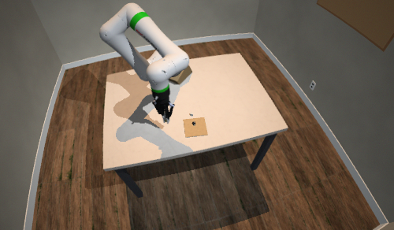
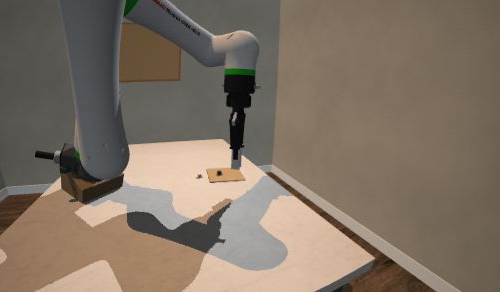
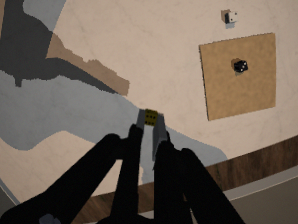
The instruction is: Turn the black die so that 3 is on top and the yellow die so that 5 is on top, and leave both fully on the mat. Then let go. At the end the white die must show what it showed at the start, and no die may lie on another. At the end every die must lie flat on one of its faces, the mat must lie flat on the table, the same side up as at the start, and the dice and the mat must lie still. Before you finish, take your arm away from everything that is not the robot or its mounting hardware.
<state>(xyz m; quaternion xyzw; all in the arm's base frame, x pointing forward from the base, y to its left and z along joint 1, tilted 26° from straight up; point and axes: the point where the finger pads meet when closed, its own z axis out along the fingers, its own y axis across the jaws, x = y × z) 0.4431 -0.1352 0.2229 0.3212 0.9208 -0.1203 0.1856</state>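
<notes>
Right now my hand is 20 mm short of the black die, 170 mm to the right of it and 120 mm above it. The rest, counted from my hand: tan mat (40 mm ahead, 170 mm to the left, 130 mm below); then white die (60 mm behind, 190 mm to the left, 120 mm below); then yellow die (30 mm below).
</notes>
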